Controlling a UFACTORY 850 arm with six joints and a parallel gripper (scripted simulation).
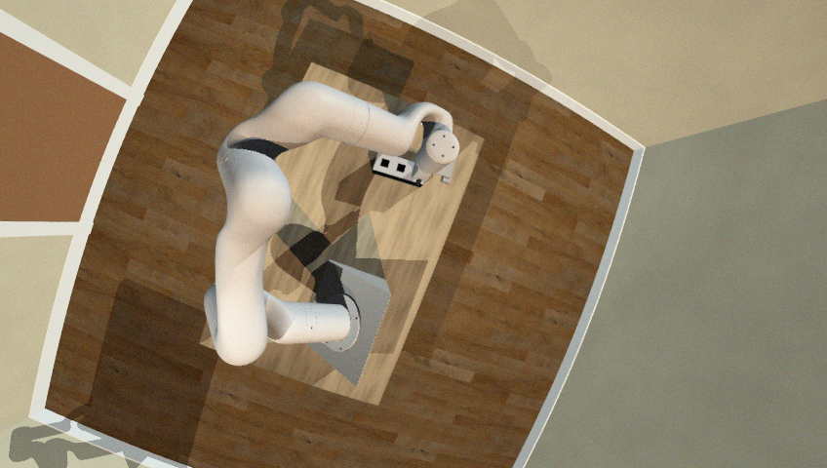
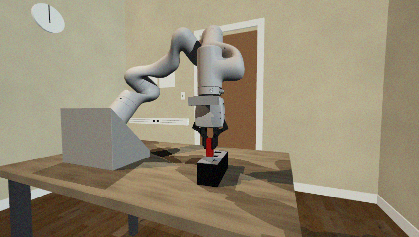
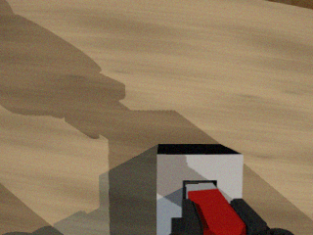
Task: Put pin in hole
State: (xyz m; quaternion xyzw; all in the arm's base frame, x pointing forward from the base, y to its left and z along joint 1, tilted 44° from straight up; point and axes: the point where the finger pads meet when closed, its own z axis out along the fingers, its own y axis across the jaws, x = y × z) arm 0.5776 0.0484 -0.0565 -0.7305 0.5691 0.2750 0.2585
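Now: the pin 2 cm below my hand. From my hand the other things lie so: black block (1 cm behind, 6 cm to the left, 10 cm below).
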